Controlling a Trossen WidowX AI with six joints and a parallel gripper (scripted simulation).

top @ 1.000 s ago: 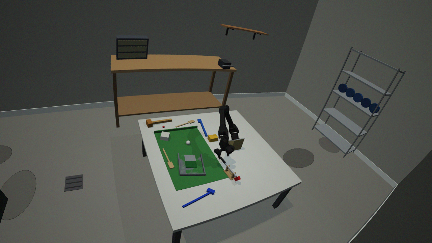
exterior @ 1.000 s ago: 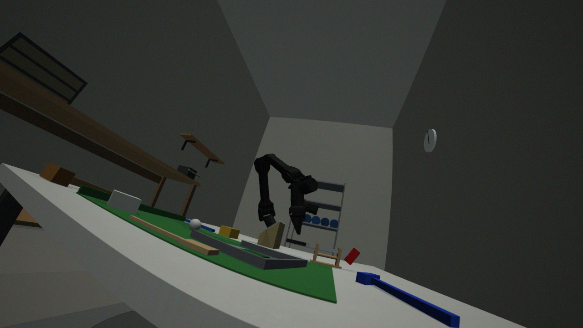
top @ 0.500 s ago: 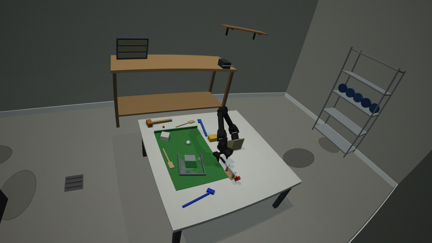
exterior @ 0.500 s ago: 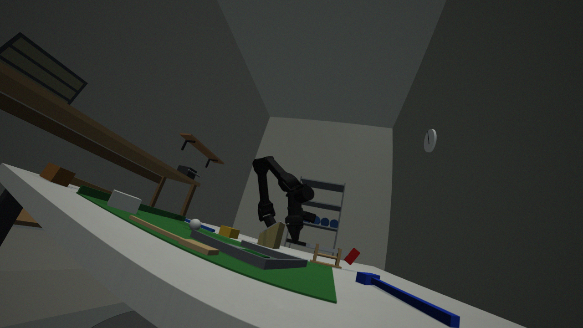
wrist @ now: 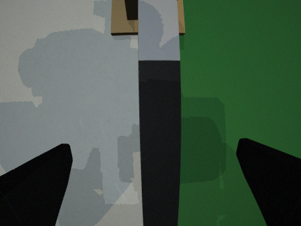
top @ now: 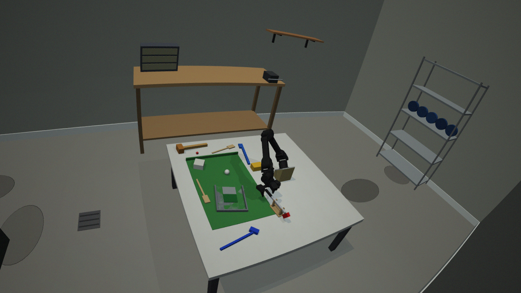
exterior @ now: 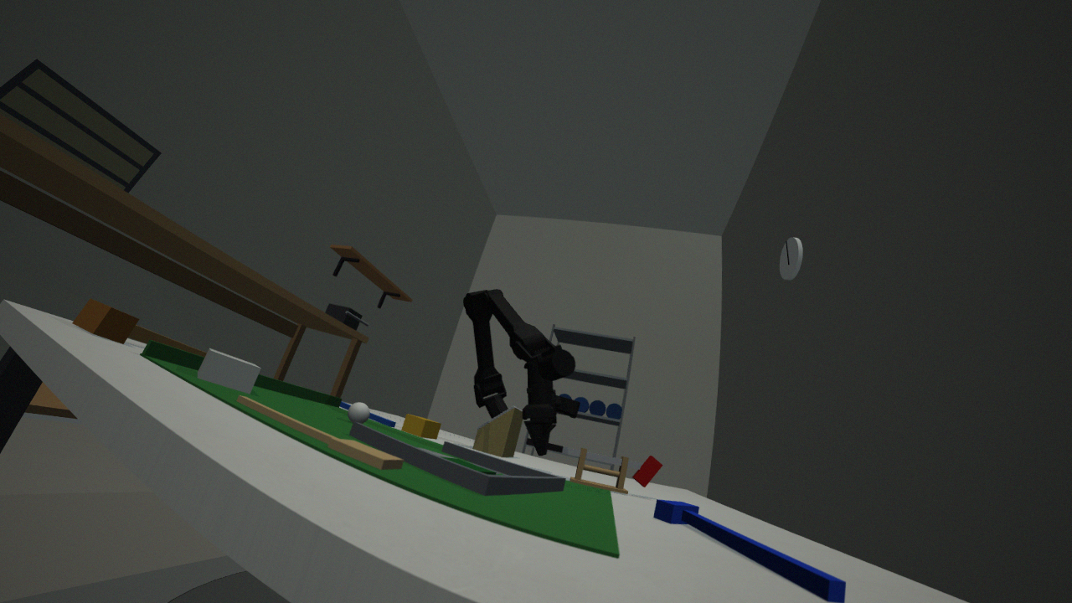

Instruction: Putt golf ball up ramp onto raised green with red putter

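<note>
The yellow block is 350 mm to the right of my gripper tip, 80 mm behind it and 20 mm below it. Also, from my gripper tip: wooden stand 130 mm to the left, 20 mm behind, 10 mm below; then white golf ball 340 mm to the right, 200 mm ahead, 20 mm below; then red putter 110 mm to the left, 20 mm behind, 20 mm above.
</note>
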